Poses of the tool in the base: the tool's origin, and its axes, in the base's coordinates. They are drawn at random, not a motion.
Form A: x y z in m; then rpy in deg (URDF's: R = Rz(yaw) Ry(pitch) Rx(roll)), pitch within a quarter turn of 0, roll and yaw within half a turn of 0.
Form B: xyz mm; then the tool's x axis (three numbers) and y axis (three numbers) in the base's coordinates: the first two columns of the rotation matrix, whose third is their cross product. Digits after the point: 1 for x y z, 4 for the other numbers.
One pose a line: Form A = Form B
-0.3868 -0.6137 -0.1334 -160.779 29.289 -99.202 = -386.8 -613.7 -133.4 -0.1395 -0.8609 -0.4892 -0.9063 0.3100 -0.2871
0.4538 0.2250 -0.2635 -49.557 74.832 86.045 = 453.8 225.0 -263.5 0.0180 0.2610 -0.9652 -0.6978 -0.6880 -0.1991
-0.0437 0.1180 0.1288 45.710 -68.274 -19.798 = -43.7 118.0 128.8 0.3483 -0.1254 0.9290 -0.3891 0.8822 0.2650
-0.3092 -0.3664 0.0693 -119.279 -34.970 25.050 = -309.2 -366.4 69.3 0.7424 0.3470 0.5731 0.6600 -0.2314 -0.7148
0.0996 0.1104 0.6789 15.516 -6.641 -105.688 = 99.6 110.4 678.9 -0.2686 -0.9563 0.1156 0.9360 -0.2308 0.2657
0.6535 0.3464 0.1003 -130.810 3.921 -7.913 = 653.5 346.4 100.3 0.9882 -0.1373 -0.0684 -0.1412 -0.6402 -0.7551
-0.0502 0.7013 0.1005 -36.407 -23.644 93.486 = -50.2 701.3 100.5 -0.0557 0.9144 0.4011 -0.8178 0.1887 -0.5437
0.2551 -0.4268 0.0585 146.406 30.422 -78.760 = 255.1 -426.8 58.5 0.1681 -0.8458 -0.5064 -0.7624 -0.4372 0.4771
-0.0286 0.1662 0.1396 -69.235 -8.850 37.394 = -28.6 166.2 139.6 0.7850 0.6001 0.1538 -0.1010 0.3690 -0.9239
